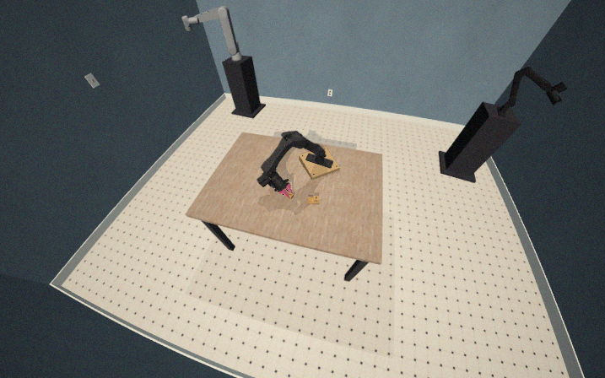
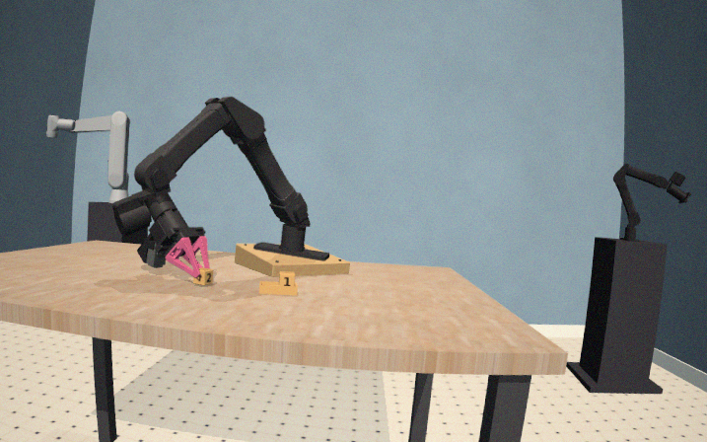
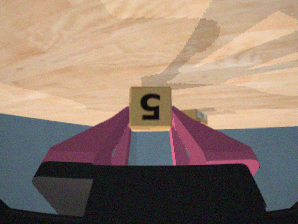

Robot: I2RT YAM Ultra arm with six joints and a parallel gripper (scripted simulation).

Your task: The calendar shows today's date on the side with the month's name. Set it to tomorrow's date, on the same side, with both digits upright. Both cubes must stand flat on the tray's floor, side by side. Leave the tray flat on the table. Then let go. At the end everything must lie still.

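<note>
Right now my hand is 1 cm to the right of the digit cube and 1 cm above it. Also, from my hand: tan tray 16 cm to the left, 3 cm behind, 2 cm below.
</note>
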